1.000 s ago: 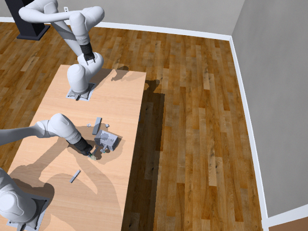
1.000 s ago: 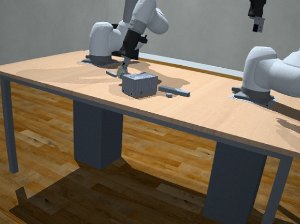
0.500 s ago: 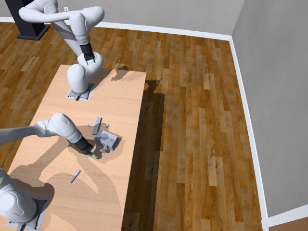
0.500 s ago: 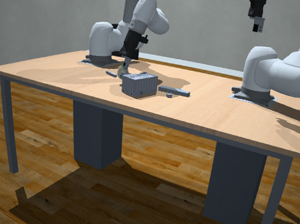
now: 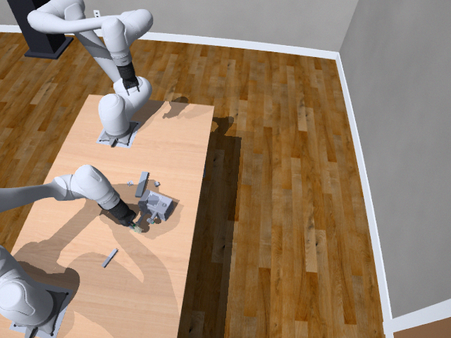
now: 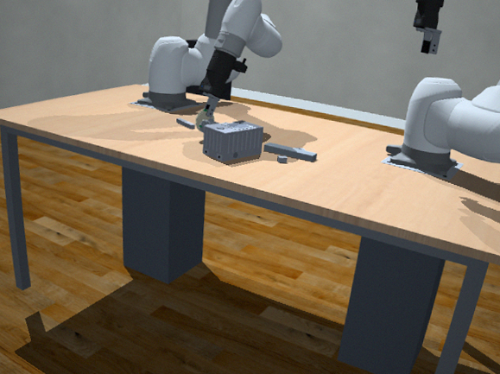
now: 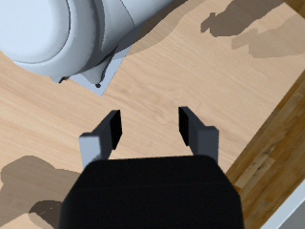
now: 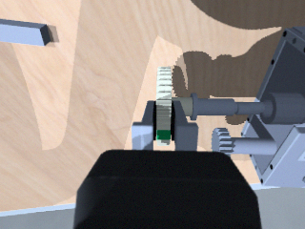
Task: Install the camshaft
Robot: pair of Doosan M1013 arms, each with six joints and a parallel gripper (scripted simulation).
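Observation:
The small crank gear is 8 cm ahead of my right hand, 4 cm to the left of it and 3 cm below it. Round my right hand: small block 3 cm ahead, 29 cm to the left, 8 cm below; then long grey bar 5 cm behind, 28 cm to the left, 8 cm below; then small holed plate 12 cm behind, 28 cm to the left, 9 cm below.

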